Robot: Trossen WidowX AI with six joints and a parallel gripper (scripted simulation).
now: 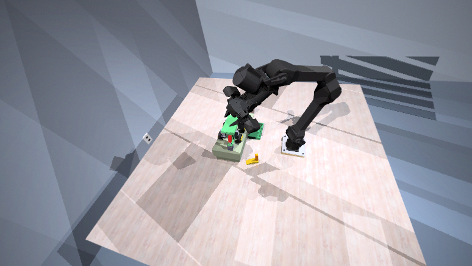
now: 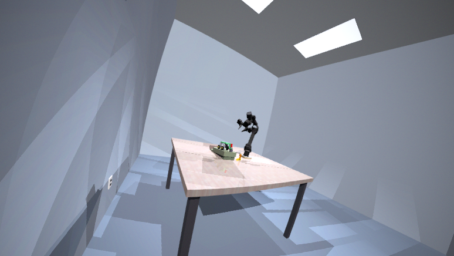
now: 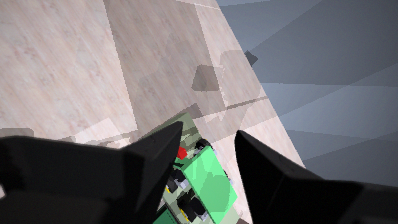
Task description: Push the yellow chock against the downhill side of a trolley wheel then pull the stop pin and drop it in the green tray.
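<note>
The yellow chock lies 300 mm below my gripper tip, 90 mm behind it and 20 mm to the right of it. Also, from my gripper tip: trolley 210 mm below, 140 mm to the right, 50 mm ahead; then grey-green ramp 280 mm below, 140 mm to the right, 50 mm ahead; then red-headed stop pin 200 mm below, 40 mm to the right, 30 mm ahead.
</note>
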